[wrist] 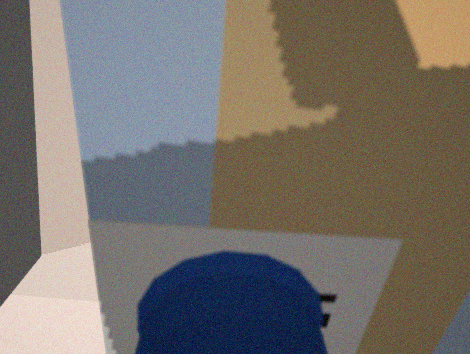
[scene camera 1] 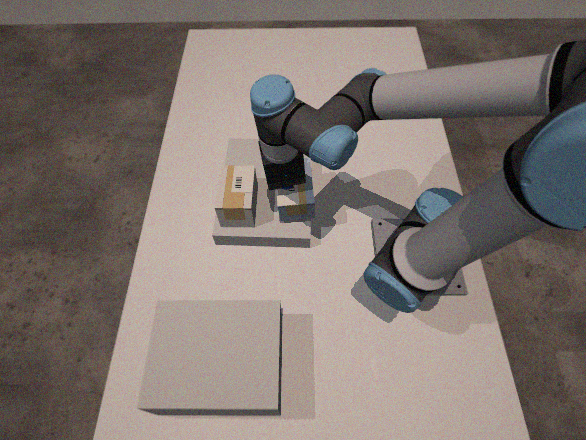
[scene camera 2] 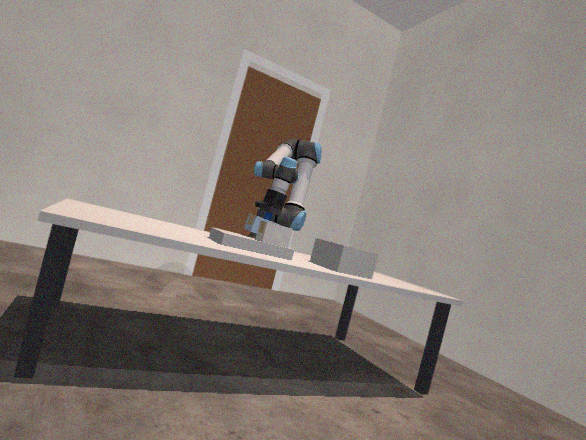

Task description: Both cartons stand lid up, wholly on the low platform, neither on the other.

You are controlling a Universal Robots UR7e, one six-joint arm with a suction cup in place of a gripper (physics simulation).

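Frame: origin at the arm's base, x left, y back, z up, level; centimetres.
Where they show: hand, tool point: point(wrist: 230, 274).
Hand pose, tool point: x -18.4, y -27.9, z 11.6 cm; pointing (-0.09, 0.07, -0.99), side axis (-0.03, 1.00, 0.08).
Observation:
Each offset is from my tool point to the centre of the thing. Level surfaces: height alone.
Two cartons are on the low grey platform @(dx -7.8, dy -4.4, dz -10.9 cm) point(scene camera 1: 262, 239) point(scene camera 2: 248, 244). The left carton @(dx -2.1, dy -12.0, dz -4.1 cm) point(scene camera 1: 238, 192) stands lid up, with tan tape and a barcode label on top. The right carton @(dx -0.4, dy +2.0, dz -2.4 cm) point(scene camera 1: 296, 204) point(scene camera 2: 255, 224) point(wrist: 304, 175) is under the arm's tool, beside the first and not on it. My suction cup point(wrist: 230, 305) point(scene camera 1: 286, 188) point(scene camera 2: 268, 216) presses on its white label from above. In the wrist view the lid shows a blue strip, a tan band and the label. I cannot tell whether this carton rests on the platform or hangs just above it.
A larger grey block @(dx +34.8, dy -19.7, dz -7.3 cm) point(scene camera 1: 210, 355) point(scene camera 2: 344, 260) stands at the table's near left. The arm's base plate point(scene camera 1: 380, 229) is at the right. The arm's elbow and forearm reach across the right half of the table @(dz -13.3 cm) point(scene camera 1: 344, 362).

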